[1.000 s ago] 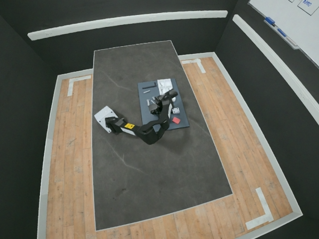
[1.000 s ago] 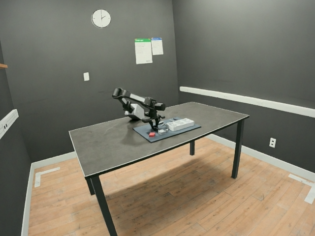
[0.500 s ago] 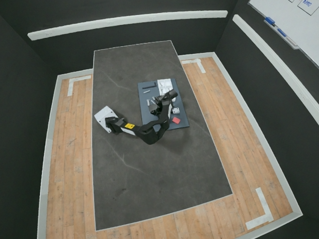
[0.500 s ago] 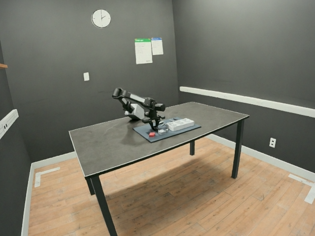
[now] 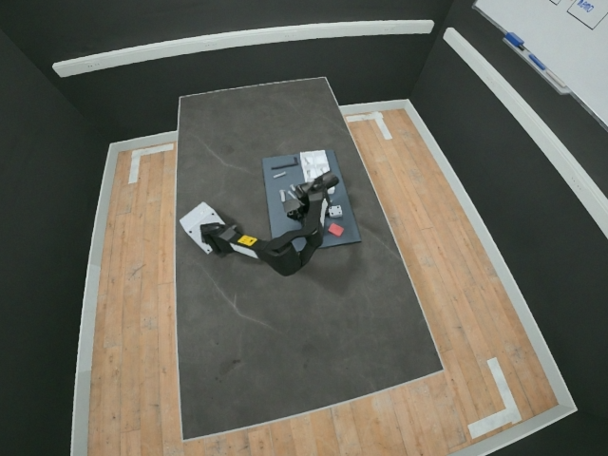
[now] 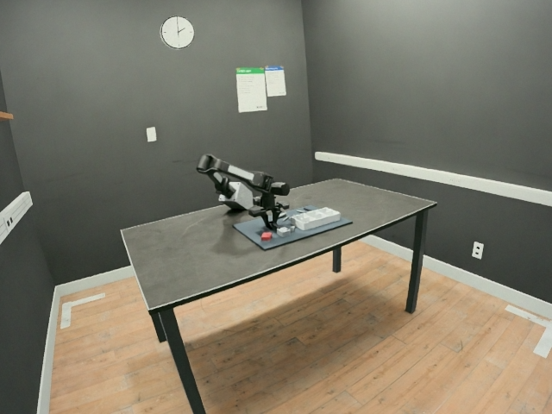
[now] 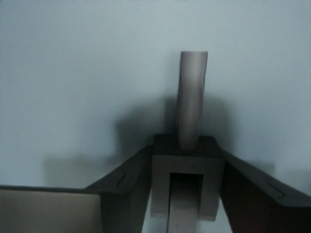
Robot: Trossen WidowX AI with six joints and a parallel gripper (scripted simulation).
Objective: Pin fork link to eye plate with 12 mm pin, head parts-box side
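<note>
My hand is 4 cm short of the eye plate, 3 cm above it and 1 cm to the left of it. From my hand the other things lie so: grey block 11 cm ahead, 3 cm to the right, 2 cm below; then red block 10 cm to the right, 8 cm ahead, 3 cm below; then blue-grey mat 9 cm to the left, 5 cm ahead, 4 cm below.
</note>
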